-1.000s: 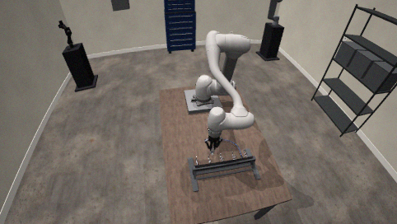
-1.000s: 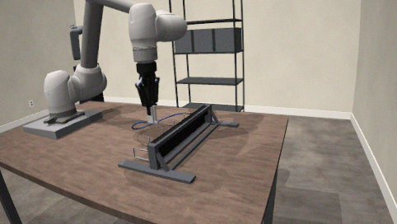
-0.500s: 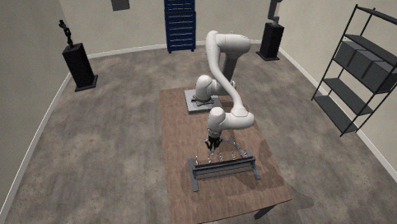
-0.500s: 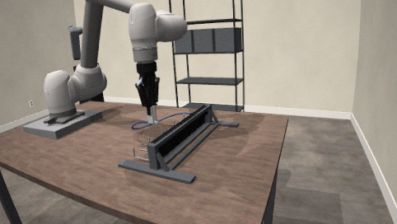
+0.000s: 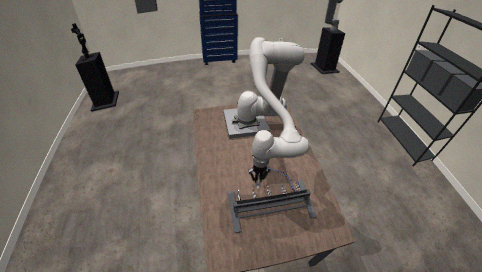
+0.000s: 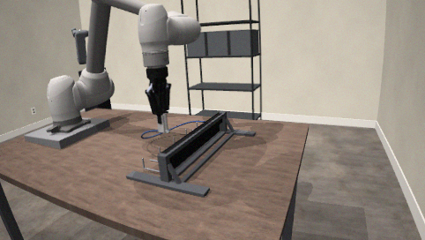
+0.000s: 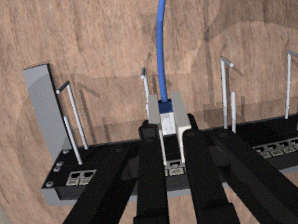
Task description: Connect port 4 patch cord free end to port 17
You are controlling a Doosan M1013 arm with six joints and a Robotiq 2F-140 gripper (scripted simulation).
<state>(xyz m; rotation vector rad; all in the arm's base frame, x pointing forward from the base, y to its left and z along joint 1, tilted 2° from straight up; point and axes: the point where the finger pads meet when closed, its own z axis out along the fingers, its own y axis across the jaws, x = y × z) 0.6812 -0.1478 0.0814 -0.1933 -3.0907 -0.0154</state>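
Now: hand 1 cm short of the plug and 3 cm above it.
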